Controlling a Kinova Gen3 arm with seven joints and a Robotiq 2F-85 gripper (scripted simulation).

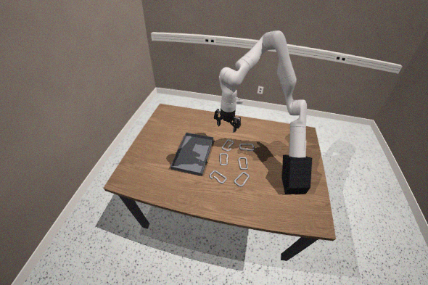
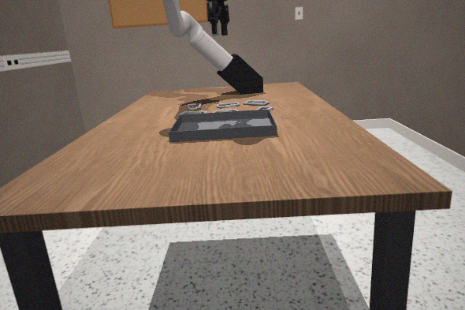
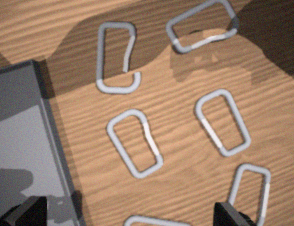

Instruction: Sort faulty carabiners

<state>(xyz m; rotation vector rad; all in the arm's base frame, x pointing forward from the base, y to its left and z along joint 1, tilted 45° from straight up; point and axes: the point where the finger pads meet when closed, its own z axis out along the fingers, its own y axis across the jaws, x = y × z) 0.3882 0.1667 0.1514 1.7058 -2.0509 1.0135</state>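
My gripper is now 28 cm above the grey tray, 20 cm short of it and 1 cm to the right of it. Also, from my hand: carabiner gate 28 cm below, 16 cm behind, 11 cm to the left.
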